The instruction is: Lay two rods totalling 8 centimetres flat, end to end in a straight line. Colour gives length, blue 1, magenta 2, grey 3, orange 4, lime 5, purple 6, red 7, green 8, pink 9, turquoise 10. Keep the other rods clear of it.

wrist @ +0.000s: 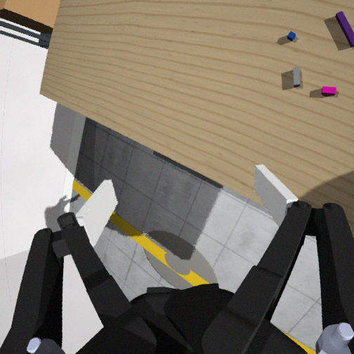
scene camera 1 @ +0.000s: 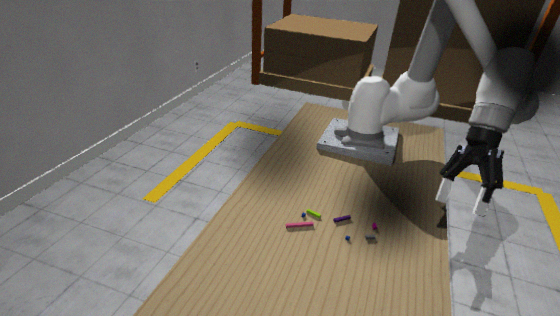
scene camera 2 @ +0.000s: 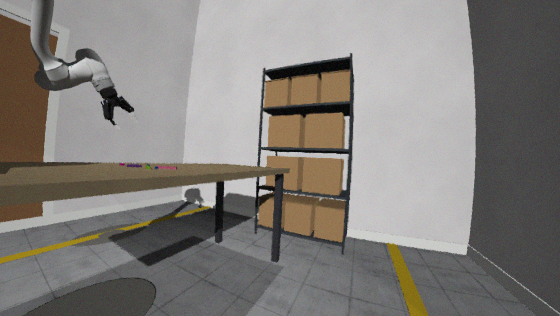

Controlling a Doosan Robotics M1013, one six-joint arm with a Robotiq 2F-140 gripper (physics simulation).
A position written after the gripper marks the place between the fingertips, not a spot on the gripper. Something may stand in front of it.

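Gripper (scene camera 1: 457, 207), also (wrist: 182, 184).
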